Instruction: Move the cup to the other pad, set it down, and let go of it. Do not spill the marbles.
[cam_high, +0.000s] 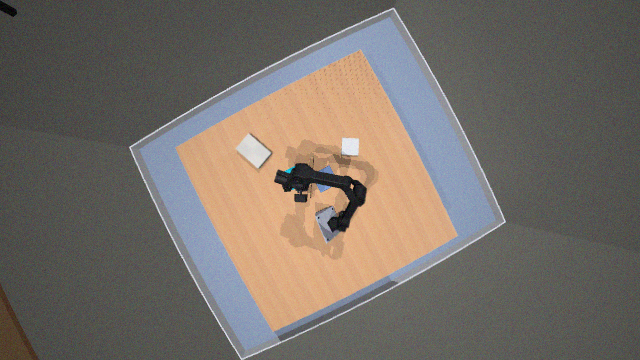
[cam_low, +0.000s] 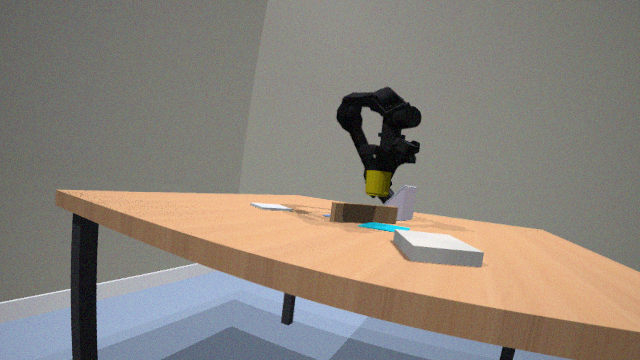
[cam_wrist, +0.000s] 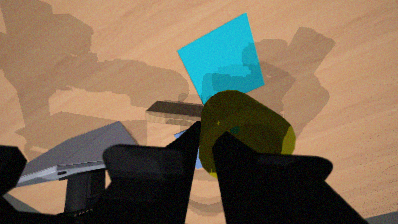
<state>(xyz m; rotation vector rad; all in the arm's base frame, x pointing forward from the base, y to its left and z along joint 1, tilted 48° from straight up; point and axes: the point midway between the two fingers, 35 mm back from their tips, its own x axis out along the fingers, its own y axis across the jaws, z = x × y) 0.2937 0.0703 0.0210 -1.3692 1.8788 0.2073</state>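
Right now the cyan pad is 50 mm ahead of my gripper tip, 30 mm to the left of it and 130 mm below it. From my gripper tip the other things lie so: low wooden block (10 mm ahead, 40 mm to the right, 100 mm below); then blue pad (40 mm behind, 110 mm to the right, 130 mm below); then yellow cup (20 mm ahead, 20 mm to the right).
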